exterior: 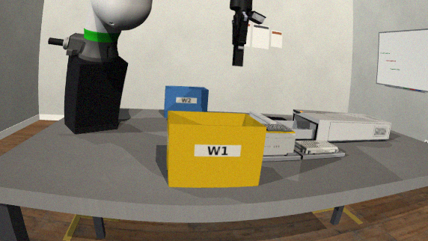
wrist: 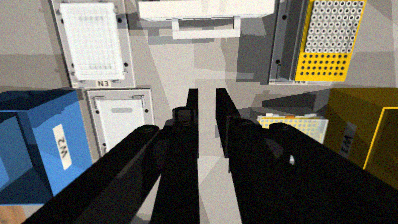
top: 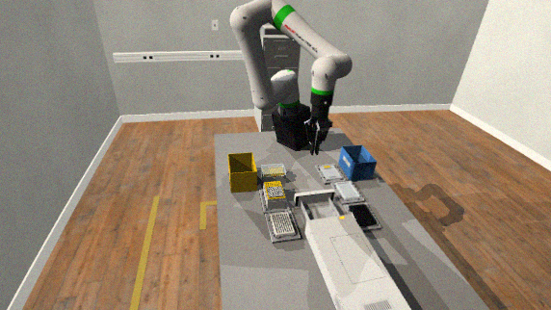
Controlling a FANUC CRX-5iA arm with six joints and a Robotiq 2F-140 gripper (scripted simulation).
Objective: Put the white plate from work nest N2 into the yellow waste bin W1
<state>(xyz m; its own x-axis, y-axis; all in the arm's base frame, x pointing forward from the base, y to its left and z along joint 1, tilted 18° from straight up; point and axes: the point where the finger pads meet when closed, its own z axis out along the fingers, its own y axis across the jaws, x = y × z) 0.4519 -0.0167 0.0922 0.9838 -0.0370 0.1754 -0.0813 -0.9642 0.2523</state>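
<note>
Right now my hand is 200 mm short of the white plate, 210 mm to the left of it and 240 mm above it. The rest, counted from my hand: black plate (240 mm ahead, 170 mm to the left, 240 mm below); then yellow-topped plate (20 mm ahead, 200 mm to the right, 200 mm below); then pale plate (60 mm ahead, 190 mm to the left, 240 mm below).
</note>
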